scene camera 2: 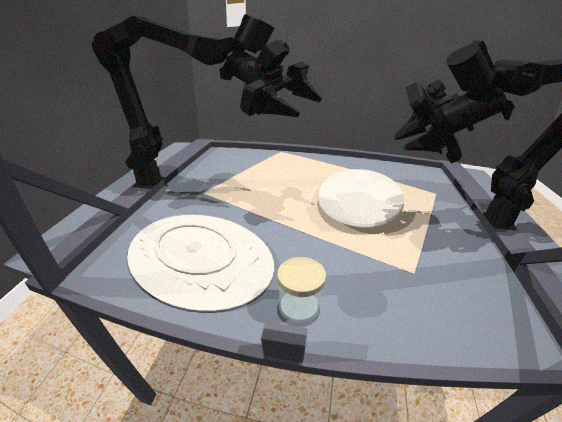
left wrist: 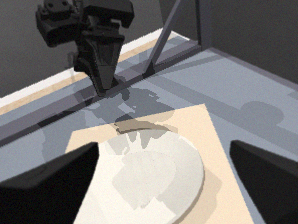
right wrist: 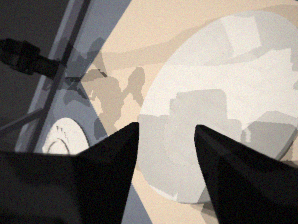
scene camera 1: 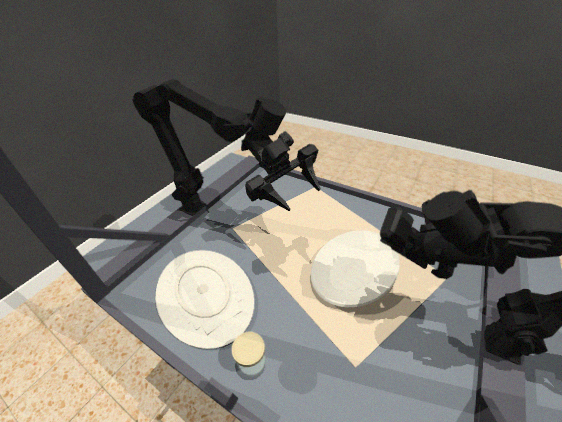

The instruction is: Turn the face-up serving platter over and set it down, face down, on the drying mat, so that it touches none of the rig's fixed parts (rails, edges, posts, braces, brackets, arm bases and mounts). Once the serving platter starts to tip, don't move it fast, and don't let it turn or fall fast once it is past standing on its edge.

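Note:
In the left wrist view the left gripper and the right gripper appear. The right wrist view shows the right gripper as well, while scene camera 1 takes in the left gripper along with the right gripper. A tan drying mat, a dark bracket and a slanting brace are also visible in the pictures.

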